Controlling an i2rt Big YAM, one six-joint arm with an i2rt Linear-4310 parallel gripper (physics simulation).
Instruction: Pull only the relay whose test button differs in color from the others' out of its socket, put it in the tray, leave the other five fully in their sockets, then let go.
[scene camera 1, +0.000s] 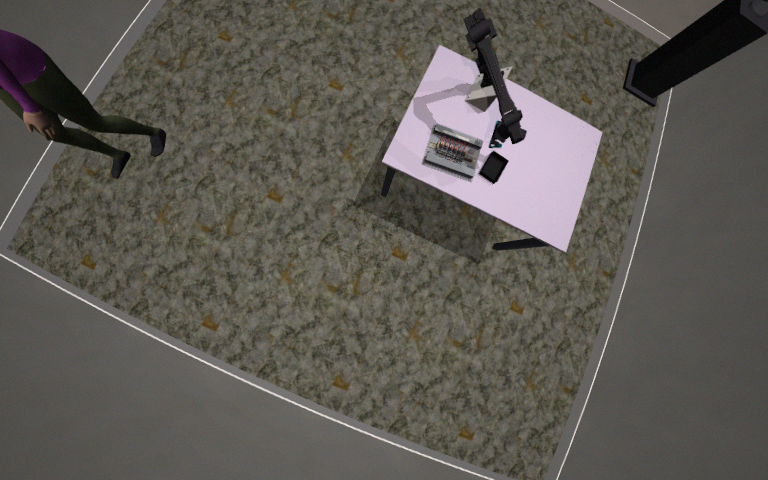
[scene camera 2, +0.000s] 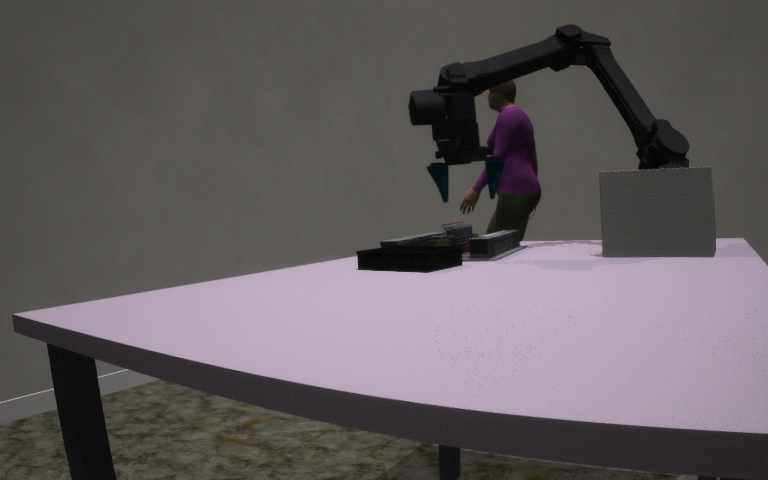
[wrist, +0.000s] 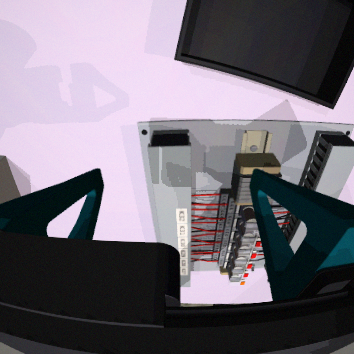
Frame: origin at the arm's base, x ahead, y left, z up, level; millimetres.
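Seen in the pictures: gripper, fingertip midpoint: (scene camera 1: 491, 140) (scene camera 2: 468, 200) (wrist: 176, 176); arm's base at its link origin: (scene camera 2: 669, 202).
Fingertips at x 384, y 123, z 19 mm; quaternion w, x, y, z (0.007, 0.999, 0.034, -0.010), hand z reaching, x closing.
Pixels of each thing's top centre, then the offset from my fingertips to it. Level surfaces: height alone.
- grey panel at its top centre: (wrist: 239, 222) (scene camera 1: 453, 152) 106 mm ahead, 158 mm right, 108 mm down
- relay at its top centre: (wrist: 237, 283) (scene camera 2: 466, 221) 116 mm ahead, 243 mm right, 49 mm down
- black tray at its top centre: (wrist: 286, 20) (scene camera 2: 409, 248) (scene camera 1: 495, 166) 80 mm ahead, 103 mm left, 83 mm down
- tan end block at its top centre: (wrist: 258, 190) (scene camera 2: 441, 236) (scene camera 1: 470, 155) 95 mm ahead, 65 mm right, 72 mm down
- table at its surface level: 119 mm down
A grey panel (scene camera 1: 451, 166) (wrist: 215, 129) lies on the table with a row of relays (wrist: 240, 257) seated on its middle rail. Several relays show red test buttons. The relay (wrist: 236, 277) at the end farthest from the tray in the wrist view shows an orange button; it looks small there, and its label cannot be matched. The right finger may hide part of the row. The black tray (scene camera 1: 493, 167) (scene camera 2: 408, 260) (wrist: 265, 45) is empty. My gripper (scene camera 1: 494, 135) (scene camera 2: 468, 199) (wrist: 176, 176) is open and empty, pointing down, above and beside the panel.
Grey wire ducts (wrist: 170, 170) flank the relay row, with red and black wires (wrist: 207, 231) between. A tan end block (wrist: 257, 162) stands at the tray end of the row. The arm's grey base block (scene camera 2: 656, 212) stands on the table (scene camera 2: 339, 316). A person (scene camera 2: 515, 147) stands beyond the table.
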